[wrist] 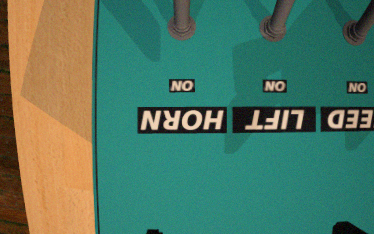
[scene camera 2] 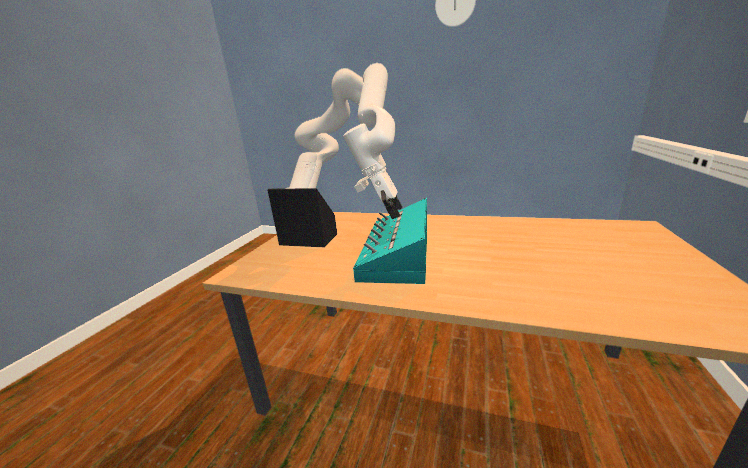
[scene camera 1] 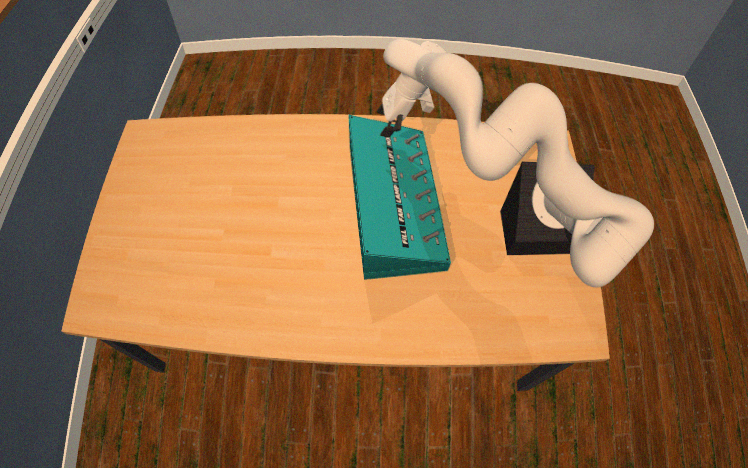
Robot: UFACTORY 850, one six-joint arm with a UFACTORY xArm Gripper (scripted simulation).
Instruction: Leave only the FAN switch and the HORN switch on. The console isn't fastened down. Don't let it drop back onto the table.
Scene:
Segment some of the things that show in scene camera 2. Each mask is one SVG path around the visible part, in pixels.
My gripper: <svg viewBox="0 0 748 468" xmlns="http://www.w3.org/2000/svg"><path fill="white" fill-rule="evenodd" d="M384 167L380 172L367 178L371 180L378 197L384 203L391 219L395 219L400 216L398 210L402 208L402 205L396 196L397 189L385 171L386 167Z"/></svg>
A teal wedge-shaped console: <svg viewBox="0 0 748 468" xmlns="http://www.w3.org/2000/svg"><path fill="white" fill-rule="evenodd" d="M427 198L399 210L400 216L395 219L391 219L390 215L385 216L383 213L379 213L384 218L380 219L377 217L377 221L374 223L353 267L355 282L426 284Z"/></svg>

